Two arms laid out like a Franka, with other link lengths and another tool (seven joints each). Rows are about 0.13 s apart.
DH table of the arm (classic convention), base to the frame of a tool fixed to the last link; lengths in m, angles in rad. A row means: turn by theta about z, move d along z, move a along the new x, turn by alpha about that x. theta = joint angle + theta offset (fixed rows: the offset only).
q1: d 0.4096, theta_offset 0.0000, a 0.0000, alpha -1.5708
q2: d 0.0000, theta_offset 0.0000, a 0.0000, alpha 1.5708
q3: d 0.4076, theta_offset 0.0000, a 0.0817, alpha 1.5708
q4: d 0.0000, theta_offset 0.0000, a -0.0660, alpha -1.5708
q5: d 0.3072, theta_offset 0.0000, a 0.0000, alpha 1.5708
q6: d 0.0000, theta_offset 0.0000, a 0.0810, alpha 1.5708
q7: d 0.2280, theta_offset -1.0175, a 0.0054, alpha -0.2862
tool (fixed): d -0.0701, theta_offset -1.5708, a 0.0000, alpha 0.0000
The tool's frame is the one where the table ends.
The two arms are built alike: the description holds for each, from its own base.
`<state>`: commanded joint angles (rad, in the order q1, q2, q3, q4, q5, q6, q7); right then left.
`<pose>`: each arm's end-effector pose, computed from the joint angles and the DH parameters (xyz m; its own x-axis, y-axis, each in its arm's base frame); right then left.
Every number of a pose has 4 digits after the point.
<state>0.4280 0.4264 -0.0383 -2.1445 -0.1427 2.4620 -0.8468 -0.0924 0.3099 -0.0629 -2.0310 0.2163 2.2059 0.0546</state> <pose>0.4724 0.1861 0.3583 -0.6791 -0.7189 -0.1485 -0.7201 0.6916 -0.0555 0.5173 -0.0439 0.4415 -0.6132 0.7847 -0.0912 0.7859 0.6176 0.0303</pose>
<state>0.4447 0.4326 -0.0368 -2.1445 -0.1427 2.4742 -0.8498 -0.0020 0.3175 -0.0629 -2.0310 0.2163 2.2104 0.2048</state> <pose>0.4704 0.1955 0.3556 -0.6623 -0.7331 -0.1544 -0.7350 0.6758 -0.0557 0.5229 0.0041 0.4376 -0.5696 0.8172 -0.0879 0.8205 0.5717 -0.0021</pose>
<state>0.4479 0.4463 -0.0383 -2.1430 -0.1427 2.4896 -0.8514 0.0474 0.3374 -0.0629 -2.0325 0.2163 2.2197 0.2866</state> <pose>0.4721 0.1976 0.3497 -0.6584 -0.7360 -0.1573 -0.7382 0.6723 -0.0560 0.5251 0.0302 0.4270 -0.5453 0.8340 -0.0840 0.8379 0.5449 -0.0299</pose>
